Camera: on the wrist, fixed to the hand. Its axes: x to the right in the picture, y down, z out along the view.
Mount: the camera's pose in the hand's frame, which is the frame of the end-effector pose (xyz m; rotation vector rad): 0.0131 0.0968 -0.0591 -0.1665 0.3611 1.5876
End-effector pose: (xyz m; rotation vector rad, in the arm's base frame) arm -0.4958 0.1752 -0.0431 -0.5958 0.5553 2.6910
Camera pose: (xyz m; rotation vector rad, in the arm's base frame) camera -0.5254 0.0682 -0.0696 0.3917 -0.5499 -1.7188
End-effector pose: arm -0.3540 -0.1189 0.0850 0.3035 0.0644 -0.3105
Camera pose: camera -0.3125 -0.0169 0.0548 0.1680 0.1811 1.3225
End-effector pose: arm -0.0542 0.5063 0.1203 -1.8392 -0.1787 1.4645
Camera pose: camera -0.0305 0.4180 0.0520 1.8660 -1.3549 -1.5236
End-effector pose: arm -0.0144 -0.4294 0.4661 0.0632 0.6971 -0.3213
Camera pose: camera -0.0115 -0.3314 0.4076 0.4877 0.8300 1.2947
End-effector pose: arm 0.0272 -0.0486 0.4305 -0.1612 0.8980 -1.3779
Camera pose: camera 0.0639 -0.0140 0.3281 0.5997 1.0163 0.1675
